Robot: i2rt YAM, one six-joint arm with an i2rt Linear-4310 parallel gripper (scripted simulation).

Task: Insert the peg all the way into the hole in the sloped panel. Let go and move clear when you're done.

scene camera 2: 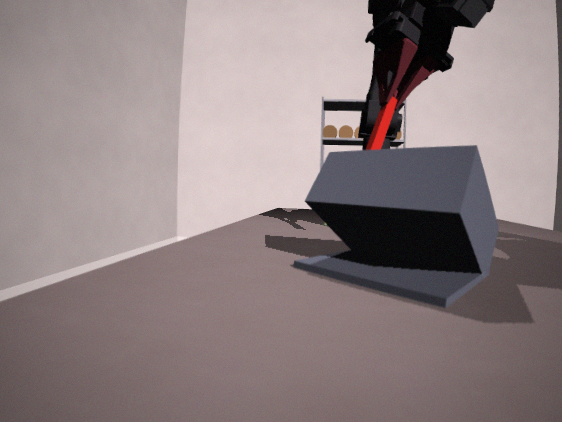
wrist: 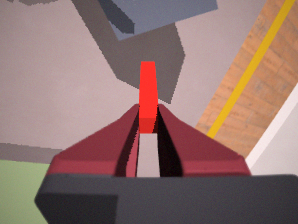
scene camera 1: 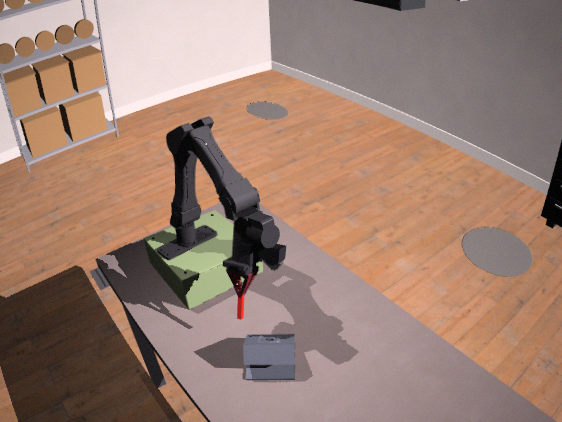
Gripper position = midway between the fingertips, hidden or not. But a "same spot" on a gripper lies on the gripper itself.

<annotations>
my gripper: scene camera 2 387, 107; wrist; scene camera 1
same spot on my gripper: (wrist: 90, 174) = (scene camera 1: 257, 269)
</annotations>
